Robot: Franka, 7 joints.
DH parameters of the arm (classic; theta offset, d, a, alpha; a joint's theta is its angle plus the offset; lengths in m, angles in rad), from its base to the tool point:
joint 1: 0 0.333 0 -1.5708
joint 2: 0 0 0 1.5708
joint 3: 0 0.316 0.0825 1.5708
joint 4: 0 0 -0.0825 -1.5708
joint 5: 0 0.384 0 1.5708
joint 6: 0 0 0.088 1.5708
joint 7: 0 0.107 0 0
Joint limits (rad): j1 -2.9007..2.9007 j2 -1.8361..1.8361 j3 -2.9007..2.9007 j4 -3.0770..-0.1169 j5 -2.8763..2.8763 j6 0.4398..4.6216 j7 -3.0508..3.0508
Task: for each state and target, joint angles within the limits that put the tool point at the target. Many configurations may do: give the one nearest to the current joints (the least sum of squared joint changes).
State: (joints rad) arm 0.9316 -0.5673 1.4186 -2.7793 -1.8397 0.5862 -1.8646
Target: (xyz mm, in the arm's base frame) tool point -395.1 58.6 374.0
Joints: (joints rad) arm 1.2549 -0.6786 1.9566 -2.6323 -1.9872 0.6627 -1.8646
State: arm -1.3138 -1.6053 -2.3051 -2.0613 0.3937 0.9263 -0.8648
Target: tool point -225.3 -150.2 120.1
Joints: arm -1.0991 -1.7719 -2.3761 -2.3165 0.3324 0.9732 -0.8648
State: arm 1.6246 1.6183 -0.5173 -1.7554 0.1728 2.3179 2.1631
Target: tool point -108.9 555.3 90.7
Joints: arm 2.0203 0.7501 -0.2632 -1.8747 0.1871 2.0995 2.1631
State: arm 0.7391 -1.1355 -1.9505 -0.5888 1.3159 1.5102 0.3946
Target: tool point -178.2 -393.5 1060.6
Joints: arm 0.6689 -0.4952 -1.7919 -0.3602 1.4539 2.0709 0.3946
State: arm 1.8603 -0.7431 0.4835 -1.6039 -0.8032 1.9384 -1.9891
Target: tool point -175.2 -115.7 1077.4
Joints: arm 1.8861 -0.8177 0.4476 -1.1988 -0.8433 2.0972 -1.9891
